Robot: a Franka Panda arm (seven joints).
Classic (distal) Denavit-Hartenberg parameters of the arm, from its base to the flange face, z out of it. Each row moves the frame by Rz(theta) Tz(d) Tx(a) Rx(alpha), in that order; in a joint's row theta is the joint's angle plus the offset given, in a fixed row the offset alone. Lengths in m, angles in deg.
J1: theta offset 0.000; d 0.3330; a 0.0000; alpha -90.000
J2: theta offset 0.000; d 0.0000; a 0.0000; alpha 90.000
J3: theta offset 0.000; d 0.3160; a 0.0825; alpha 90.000
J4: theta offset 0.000; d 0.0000; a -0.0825; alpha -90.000
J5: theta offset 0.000; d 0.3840; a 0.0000; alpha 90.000
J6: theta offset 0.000; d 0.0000; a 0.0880; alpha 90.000
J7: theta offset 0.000; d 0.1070; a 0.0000; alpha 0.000
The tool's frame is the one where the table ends.
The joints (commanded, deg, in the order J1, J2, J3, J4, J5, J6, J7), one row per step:
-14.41, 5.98, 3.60, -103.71, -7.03, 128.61, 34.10
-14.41, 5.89, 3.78, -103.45, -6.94, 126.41, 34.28
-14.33, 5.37, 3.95, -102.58, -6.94, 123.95, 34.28
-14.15, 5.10, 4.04, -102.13, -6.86, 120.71, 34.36
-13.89, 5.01, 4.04, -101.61, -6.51, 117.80, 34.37
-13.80, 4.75, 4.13, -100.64, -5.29, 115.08, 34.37
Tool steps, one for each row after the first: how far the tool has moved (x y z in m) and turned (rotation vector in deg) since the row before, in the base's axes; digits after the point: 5 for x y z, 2 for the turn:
-0.00226, 0.00179, -0.00117, 0.40, 1.77, -0.26
-0.00269, 0.00257, 0.00839, 0.08, 1.06, -0.02
-0.00406, 0.00288, 0.00054, 0.41, 2.46, -0.18
-0.00308, 0.00292, -0.00002, 0.62, 2.21, -0.16
-0.00269, 0.00300, 0.00607, 1.32, 1.27, -0.41

